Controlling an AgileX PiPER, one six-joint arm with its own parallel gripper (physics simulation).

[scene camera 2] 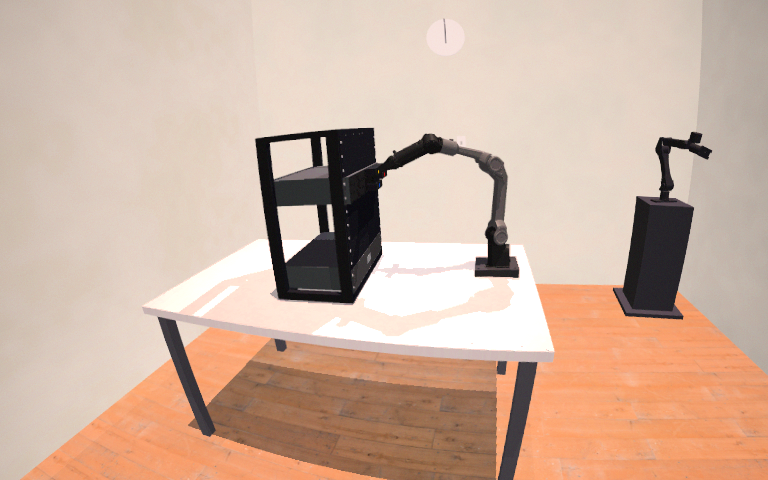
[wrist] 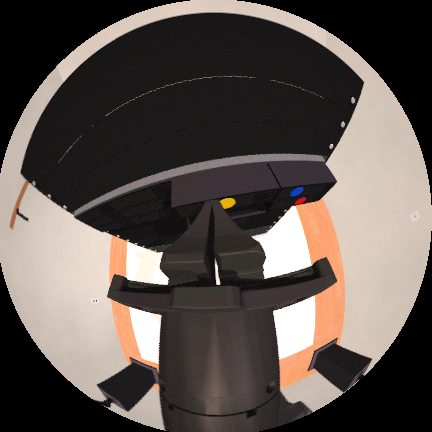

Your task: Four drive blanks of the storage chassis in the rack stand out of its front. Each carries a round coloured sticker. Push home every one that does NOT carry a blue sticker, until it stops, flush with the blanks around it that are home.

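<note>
The storage chassis (scene camera 2: 355, 187) sits in the upper part of the black rack (scene camera 2: 272, 215). In the wrist view, a blank with a yellow sticker (wrist: 228, 203) stands out; its top face shows. To its right, a blank with a blue sticker (wrist: 297, 191) also stands out, with a red sticker (wrist: 300, 200) on a blank just below. A lower blue sticker (scene camera 2: 379, 184) shows in the scene view; in the wrist view it is hidden. My gripper (wrist: 213, 208) (scene camera 2: 384, 169) is shut and empty, its tips at the yellow-stickered blank's front, left of the sticker; contact is unclear.
The rack stands on a white table (scene camera 2: 436, 333). A second chassis (scene camera 2: 311, 276) sits low in the rack. My arm's base (scene camera 2: 496, 267) is at the table's right. Another arm stands on a dark pedestal (scene camera 2: 658, 254) beyond the table.
</note>
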